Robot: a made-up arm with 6 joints.
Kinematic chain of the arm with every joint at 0, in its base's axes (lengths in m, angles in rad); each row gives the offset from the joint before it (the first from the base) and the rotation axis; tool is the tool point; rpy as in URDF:
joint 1: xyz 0 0 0.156 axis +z
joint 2: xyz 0 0 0 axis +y
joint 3: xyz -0.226 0 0.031 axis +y
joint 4: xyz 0.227 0 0.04 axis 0.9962 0 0.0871
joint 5: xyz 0 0 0 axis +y
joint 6: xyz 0.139 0 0.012 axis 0.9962 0 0.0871
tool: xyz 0 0 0 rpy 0 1.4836 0
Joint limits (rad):
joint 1: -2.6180..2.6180
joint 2: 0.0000..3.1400
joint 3: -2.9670..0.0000
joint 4: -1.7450..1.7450
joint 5: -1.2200..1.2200
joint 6: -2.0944..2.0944
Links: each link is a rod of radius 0.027 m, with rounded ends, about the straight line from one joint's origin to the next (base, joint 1, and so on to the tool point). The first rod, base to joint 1, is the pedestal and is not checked.
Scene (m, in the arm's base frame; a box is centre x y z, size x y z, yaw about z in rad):
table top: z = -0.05
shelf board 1: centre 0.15 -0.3 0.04 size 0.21 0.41 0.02 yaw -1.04
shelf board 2: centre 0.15 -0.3 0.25 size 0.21 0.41 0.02 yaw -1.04
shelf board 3: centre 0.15 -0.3 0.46 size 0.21 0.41 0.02 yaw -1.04
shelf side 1: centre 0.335 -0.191 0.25 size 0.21 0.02 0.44 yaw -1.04
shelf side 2: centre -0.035 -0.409 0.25 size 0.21 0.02 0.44 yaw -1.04
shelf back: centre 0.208 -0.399 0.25 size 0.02 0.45 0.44 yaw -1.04
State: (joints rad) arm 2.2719 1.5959 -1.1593 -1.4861 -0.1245 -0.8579
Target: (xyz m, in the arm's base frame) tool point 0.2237 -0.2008 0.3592
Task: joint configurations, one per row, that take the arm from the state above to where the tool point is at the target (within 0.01 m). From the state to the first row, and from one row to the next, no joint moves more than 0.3 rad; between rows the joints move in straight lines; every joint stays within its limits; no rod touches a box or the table.
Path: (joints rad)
1: 2.0034 1.4680 -1.1063 -1.4429 0.0010 -0.8579
2: 1.7349 1.3400 -1.0532 -1.3998 0.1265 -0.8579
3: 1.4664 1.2121 -1.0002 -1.3566 0.2520 -0.8579
4: 1.1979 1.0842 -0.9471 -1.3135 0.3774 -0.8579
5: 0.9294 0.9562 -0.8941 -1.2703 0.5029 -0.8579
6: 0.6609 0.8283 -0.8411 -1.2272 0.6284 -0.8579
7: 0.3924 0.7004 -0.7880 -1.1840 0.7539 -0.8579
8: 0.1239 0.5724 -0.7350 -1.1408 0.8794 -0.8579
9: -0.0415 0.8031 -0.8459 -1.2632 0.8730 -0.8579
10: -0.2070 1.0337 -0.9568 -1.3856 0.8666 -0.8579
11: -0.3724 1.2643 -1.0678 -1.5080 0.8602 -0.8579

